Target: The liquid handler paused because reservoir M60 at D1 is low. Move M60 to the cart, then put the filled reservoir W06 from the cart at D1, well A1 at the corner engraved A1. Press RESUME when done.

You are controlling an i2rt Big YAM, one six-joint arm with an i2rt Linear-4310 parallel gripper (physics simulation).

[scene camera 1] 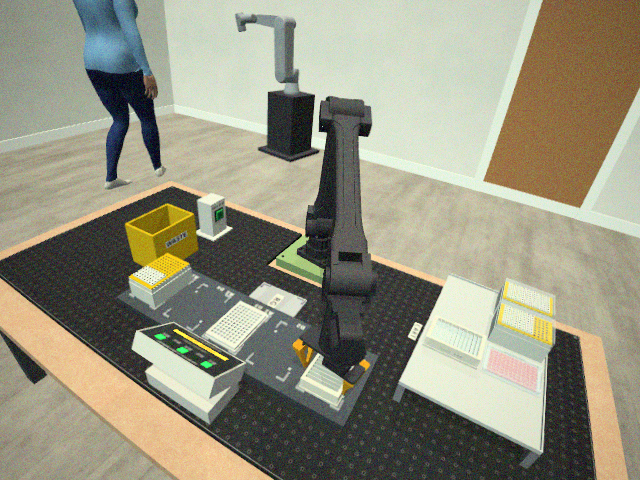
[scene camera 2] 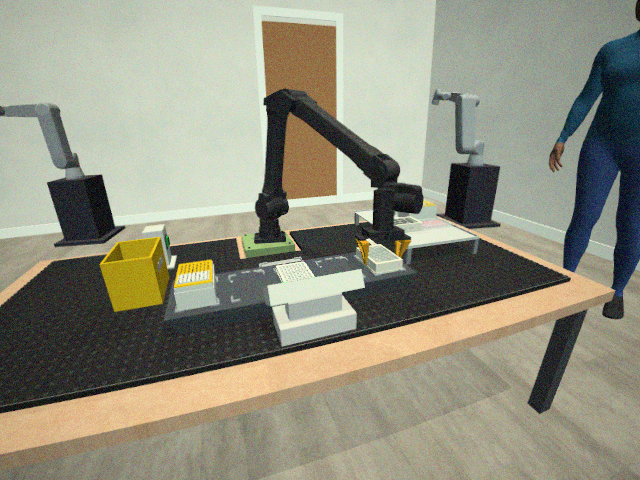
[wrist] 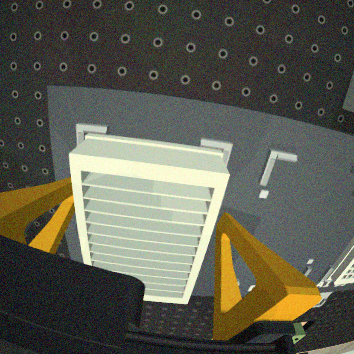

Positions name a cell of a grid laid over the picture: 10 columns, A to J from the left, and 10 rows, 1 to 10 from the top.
My gripper shows in scene camera 1 (F8), in scene camera 2 (F6) and in the wrist view (E6).
